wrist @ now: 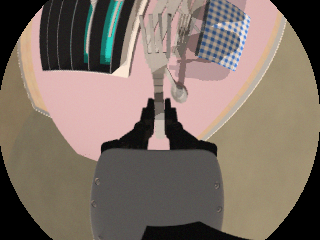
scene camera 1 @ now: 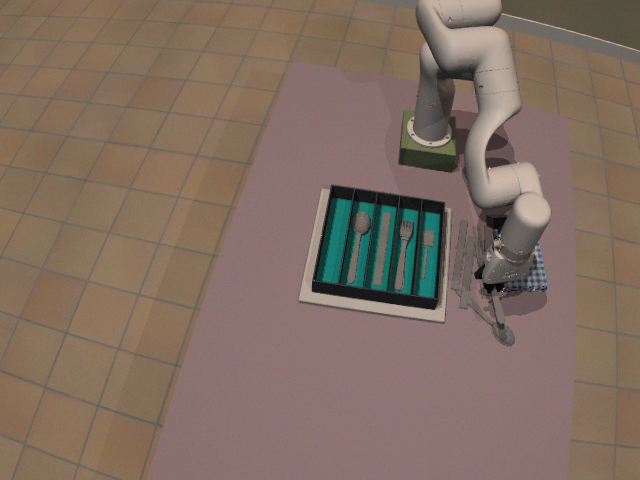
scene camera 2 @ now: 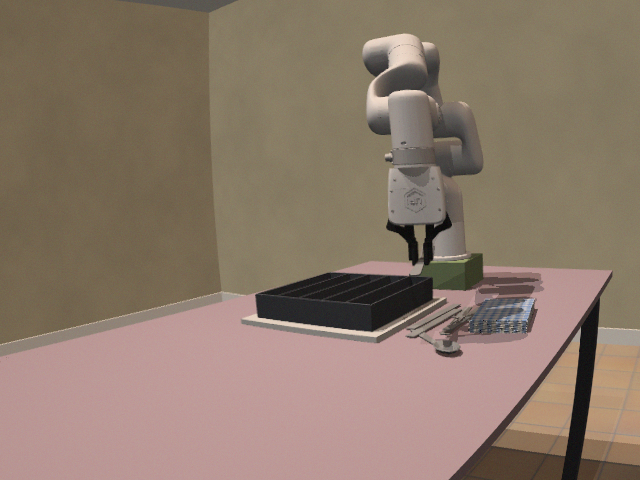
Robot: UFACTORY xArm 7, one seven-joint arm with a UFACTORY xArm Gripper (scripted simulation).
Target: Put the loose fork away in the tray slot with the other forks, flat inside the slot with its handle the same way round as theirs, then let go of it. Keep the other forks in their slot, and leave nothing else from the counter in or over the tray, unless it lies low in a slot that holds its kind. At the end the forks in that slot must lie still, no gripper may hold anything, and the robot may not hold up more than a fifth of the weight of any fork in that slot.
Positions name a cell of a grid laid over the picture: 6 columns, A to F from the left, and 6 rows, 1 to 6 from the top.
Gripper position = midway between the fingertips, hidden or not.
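Note:
Scene camera 2, my gripper (scene camera 2: D4) in sight. Wrist view, gripper (wrist: C3) in sight as well.

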